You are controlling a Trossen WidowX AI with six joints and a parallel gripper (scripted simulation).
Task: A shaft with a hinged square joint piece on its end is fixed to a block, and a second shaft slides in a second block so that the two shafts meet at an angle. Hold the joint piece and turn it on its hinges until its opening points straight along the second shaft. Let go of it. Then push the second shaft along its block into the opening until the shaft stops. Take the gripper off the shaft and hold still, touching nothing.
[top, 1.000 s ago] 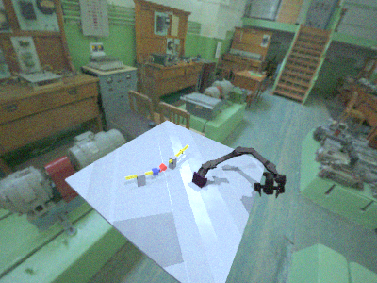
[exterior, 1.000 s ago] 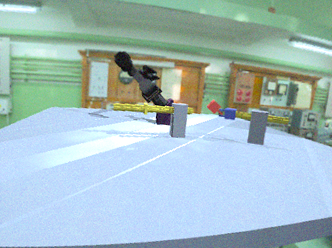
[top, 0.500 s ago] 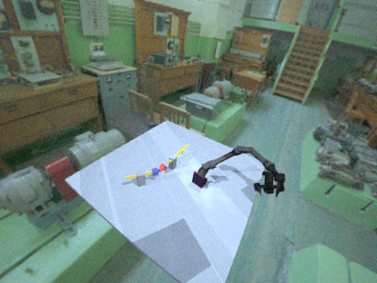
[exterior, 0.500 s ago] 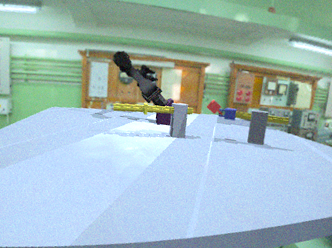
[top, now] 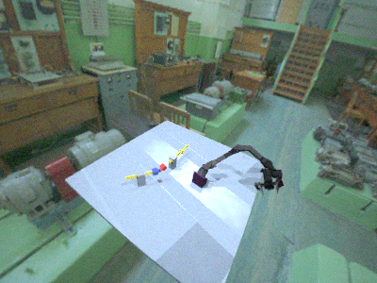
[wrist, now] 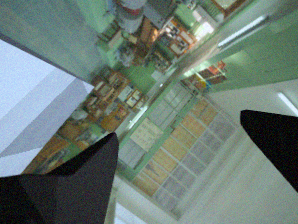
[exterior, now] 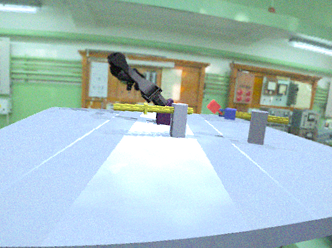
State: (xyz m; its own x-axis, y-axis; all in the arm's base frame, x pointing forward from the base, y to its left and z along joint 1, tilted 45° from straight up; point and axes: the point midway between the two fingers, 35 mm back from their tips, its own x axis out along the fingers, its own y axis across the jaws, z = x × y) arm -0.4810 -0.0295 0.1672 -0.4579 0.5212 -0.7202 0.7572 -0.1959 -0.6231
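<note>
The red joint piece is 730 mm ahead of my gripper tip, 300 mm to the left of it and 90 mm below it.
</note>
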